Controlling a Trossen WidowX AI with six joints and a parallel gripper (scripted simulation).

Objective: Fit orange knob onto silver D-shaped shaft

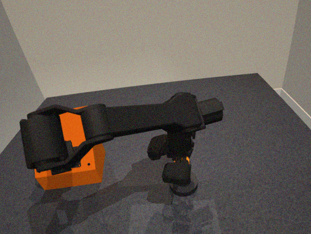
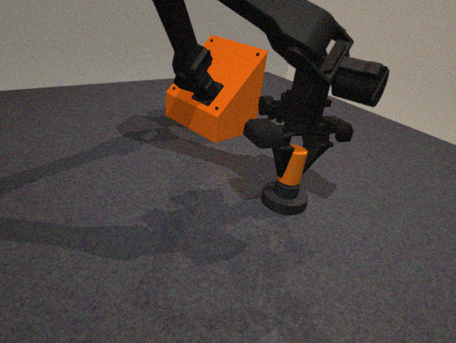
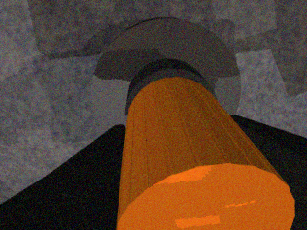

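The round pedestal is 3 cm below my gripper tip. Round my gripper tip: orange knob (3 cm above).
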